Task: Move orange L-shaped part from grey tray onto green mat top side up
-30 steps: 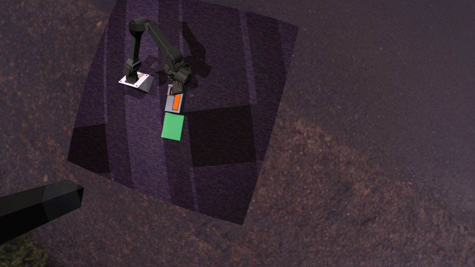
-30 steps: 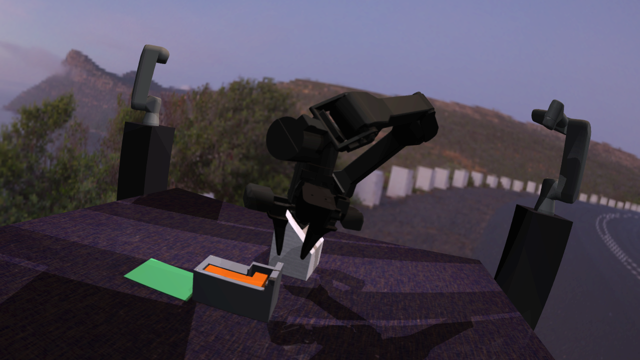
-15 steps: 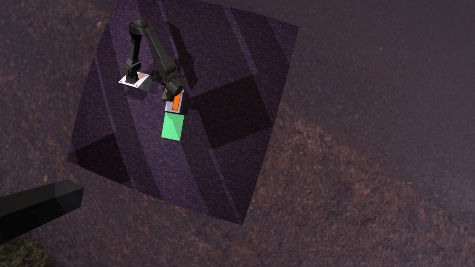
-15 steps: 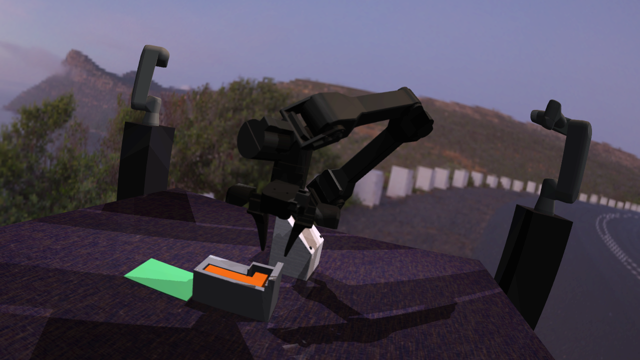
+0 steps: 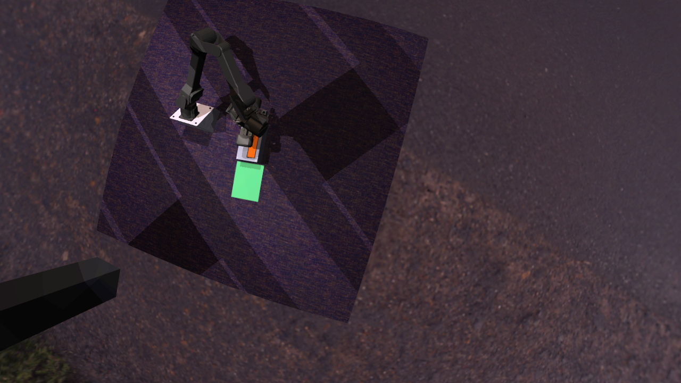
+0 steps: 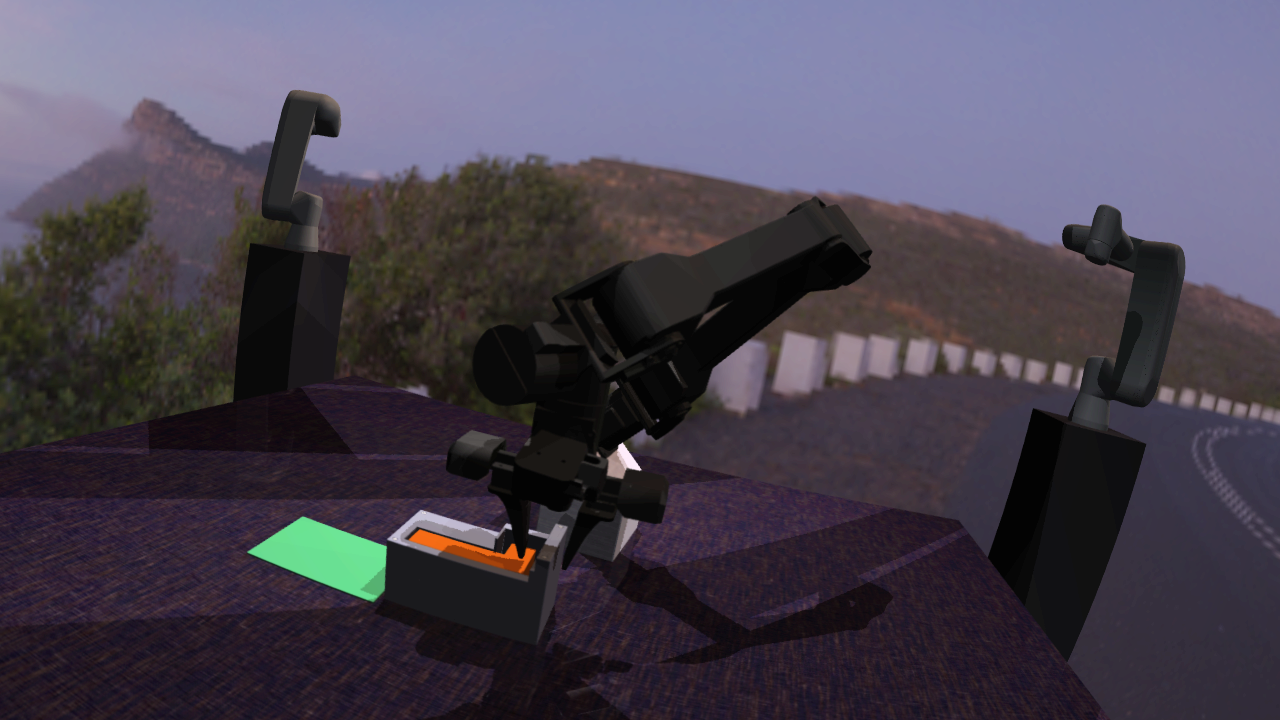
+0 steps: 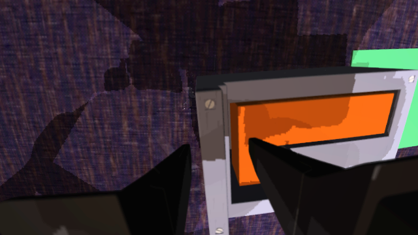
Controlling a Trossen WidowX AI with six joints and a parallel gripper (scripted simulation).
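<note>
Right now the orange l-shaped part is 5 cm to the right of my gripper tip and 2 cm below it. From my gripper tip the other things lie so: green mat: 2 cm ahead, 22 cm to the right, 8 cm below.
</note>
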